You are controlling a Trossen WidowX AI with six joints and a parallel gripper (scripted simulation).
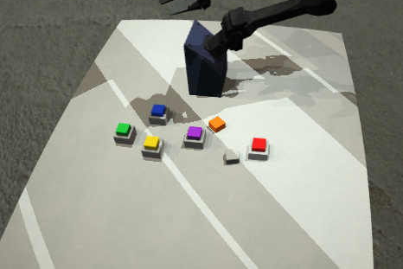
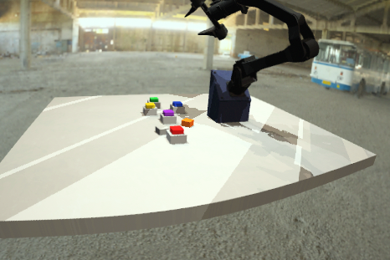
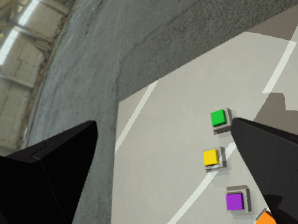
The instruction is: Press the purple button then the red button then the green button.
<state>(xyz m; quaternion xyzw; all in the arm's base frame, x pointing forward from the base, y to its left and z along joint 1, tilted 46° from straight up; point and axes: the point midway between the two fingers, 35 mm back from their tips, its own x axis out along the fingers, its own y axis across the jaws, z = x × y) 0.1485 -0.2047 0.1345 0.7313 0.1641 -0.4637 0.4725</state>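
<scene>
My gripper tip is now 80 mm short of the purple button, 60 mm to the right of it and 310 mm above it. From my gripper tip the other things lie so: yellow button: 130 mm ahead, 40 mm to the right, 310 mm below; green button: 100 mm ahead, 130 mm to the right, 310 mm below; blue button: 20 mm ahead, 50 mm to the right, 310 mm below.
</scene>
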